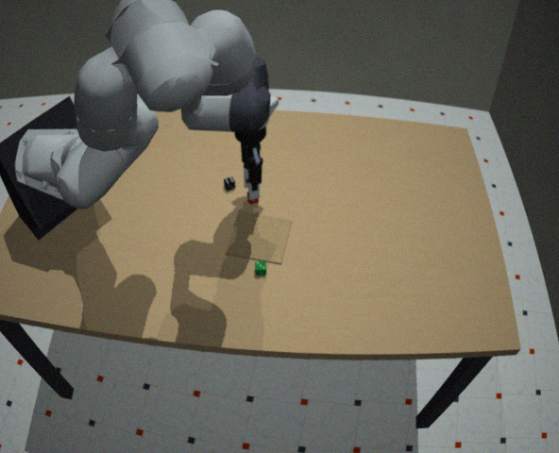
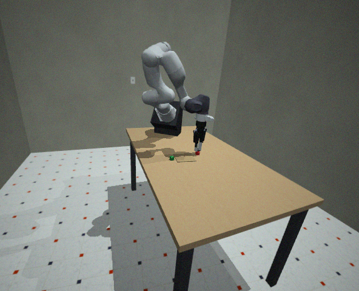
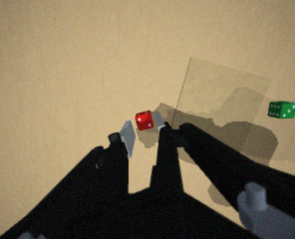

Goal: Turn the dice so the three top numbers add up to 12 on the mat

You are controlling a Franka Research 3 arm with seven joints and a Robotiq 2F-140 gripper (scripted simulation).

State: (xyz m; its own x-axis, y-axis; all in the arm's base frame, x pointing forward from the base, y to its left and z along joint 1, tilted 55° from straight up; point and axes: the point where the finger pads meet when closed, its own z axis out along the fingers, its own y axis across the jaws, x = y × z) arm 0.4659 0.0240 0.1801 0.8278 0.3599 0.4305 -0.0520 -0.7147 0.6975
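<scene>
Right now the red die is 50 mm below my hand. Round my hand: tan mat (20 mm behind, 120 mm to the right, 60 mm below); then black die (40 mm behind, 70 mm to the left, 50 mm below); then green die (60 mm behind, 220 mm to the right, 50 mm below).
</scene>
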